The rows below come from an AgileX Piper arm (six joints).
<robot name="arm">
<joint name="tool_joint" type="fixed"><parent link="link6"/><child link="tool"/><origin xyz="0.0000 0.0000 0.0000" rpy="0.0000 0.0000 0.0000"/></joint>
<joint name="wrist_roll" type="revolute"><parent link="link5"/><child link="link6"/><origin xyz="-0.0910 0.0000 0.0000" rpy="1.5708 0.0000 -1.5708"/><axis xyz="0 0 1"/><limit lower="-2.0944" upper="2.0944"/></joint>
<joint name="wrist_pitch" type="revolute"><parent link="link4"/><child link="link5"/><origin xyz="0.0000 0.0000 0.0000" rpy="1.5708 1.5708 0.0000"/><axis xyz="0 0 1"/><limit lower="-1.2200" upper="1.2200"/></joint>
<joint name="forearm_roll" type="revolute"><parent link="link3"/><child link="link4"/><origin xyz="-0.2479 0.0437 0.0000" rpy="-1.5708 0.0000 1.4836"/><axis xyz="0 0 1"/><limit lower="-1.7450" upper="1.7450"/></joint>
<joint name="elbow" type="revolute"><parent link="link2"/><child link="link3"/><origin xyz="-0.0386 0.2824 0.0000" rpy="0.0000 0.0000 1.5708"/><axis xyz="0 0 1"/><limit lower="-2.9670" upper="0.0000"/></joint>
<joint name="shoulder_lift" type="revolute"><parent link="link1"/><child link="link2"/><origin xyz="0.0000 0.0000 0.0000" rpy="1.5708 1.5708 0.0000"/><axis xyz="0 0 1"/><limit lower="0.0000" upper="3.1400"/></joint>
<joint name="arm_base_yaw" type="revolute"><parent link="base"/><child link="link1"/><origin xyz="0.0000 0.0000 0.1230" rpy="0.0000 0.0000 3.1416"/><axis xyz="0 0 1"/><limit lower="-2.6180" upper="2.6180"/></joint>
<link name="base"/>
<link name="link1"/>
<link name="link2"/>
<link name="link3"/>
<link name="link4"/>
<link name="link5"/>
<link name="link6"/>
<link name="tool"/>
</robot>
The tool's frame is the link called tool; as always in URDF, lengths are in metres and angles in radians.
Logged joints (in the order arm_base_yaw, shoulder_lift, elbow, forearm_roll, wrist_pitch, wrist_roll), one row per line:
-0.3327 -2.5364 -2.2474 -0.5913 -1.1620 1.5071
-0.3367 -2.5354 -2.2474 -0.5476 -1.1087 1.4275
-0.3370 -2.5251 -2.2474 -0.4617 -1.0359 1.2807
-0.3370 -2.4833 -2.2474 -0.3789 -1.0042 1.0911
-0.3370 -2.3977 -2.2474 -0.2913 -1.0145 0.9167
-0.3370 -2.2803 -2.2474 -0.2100 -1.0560 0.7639
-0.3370 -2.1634 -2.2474 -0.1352 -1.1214 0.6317
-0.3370 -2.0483 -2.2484 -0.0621 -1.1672 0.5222
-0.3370 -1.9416 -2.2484 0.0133 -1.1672 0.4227
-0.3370 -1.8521 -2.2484 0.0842 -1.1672 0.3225
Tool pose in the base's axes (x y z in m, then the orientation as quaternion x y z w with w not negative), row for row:
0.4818 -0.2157 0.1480 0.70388 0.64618 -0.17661 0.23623
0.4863 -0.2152 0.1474 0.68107 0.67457 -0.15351 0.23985
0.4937 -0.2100 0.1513 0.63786 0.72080 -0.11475 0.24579
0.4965 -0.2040 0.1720 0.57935 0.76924 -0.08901 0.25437
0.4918 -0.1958 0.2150 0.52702 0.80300 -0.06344 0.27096
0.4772 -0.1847 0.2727 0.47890 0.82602 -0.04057 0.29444
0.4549 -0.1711 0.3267 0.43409 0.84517 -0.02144 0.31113
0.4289 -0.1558 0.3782 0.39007 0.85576 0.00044 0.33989
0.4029 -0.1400 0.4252 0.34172 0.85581 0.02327 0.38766
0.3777 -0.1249 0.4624 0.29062 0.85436 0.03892 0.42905
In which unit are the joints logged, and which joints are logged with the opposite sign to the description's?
The joints are logged in radians. Opposite sign: shoulder_lift, wrist_pitch.
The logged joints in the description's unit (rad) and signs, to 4 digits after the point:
-0.3327 2.5364 -2.2474 -0.5913 1.1620 1.5071
-0.3367 2.5354 -2.2474 -0.5476 1.1087 1.4275
-0.3370 2.5251 -2.2474 -0.4617 1.0359 1.2807
-0.3370 2.4833 -2.2474 -0.3789 1.0042 1.0911
-0.3370 2.3977 -2.2474 -0.2913 1.0145 0.9167
-0.3370 2.2803 -2.2474 -0.2100 1.0560 0.7639
-0.3370 2.1634 -2.2474 -0.1352 1.1214 0.6317
-0.3370 2.0483 -2.2484 -0.0621 1.1672 0.5222
-0.3370 1.9416 -2.2484 0.0133 1.1672 0.4227
-0.3370 1.8521 -2.2484 0.0842 1.1672 0.3225

